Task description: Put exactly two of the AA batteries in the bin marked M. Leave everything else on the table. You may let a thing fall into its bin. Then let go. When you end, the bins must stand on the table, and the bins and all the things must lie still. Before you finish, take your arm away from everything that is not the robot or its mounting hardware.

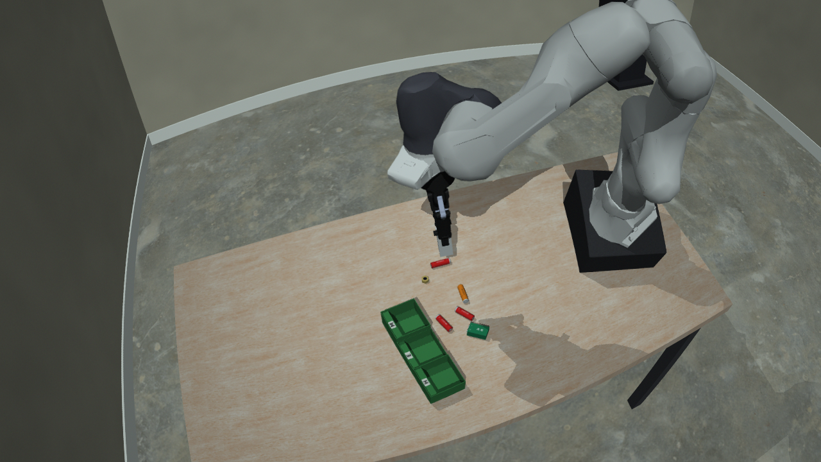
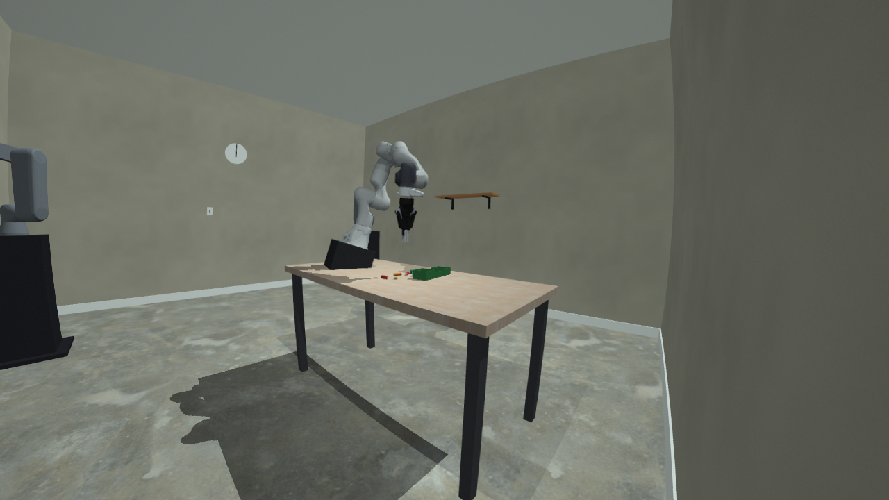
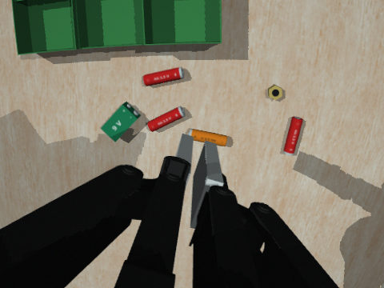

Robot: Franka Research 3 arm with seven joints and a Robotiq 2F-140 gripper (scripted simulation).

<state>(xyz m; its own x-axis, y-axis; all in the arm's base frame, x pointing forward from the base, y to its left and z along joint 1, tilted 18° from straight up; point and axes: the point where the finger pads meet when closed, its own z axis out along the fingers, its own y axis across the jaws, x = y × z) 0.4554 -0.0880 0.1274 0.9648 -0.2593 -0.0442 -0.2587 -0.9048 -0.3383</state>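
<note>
My hand is 20 cm above the bin marked M, 11 cm to the right of it and 10 cm short of it. The rest, counted from my hand: orange battery 21 cm below, 5 cm behind; small brass nut 22 cm below, 8 cm to the right, 1 cm ahead; red AA battery 21 cm below, 6 cm to the left, 2 cm ahead.
</note>
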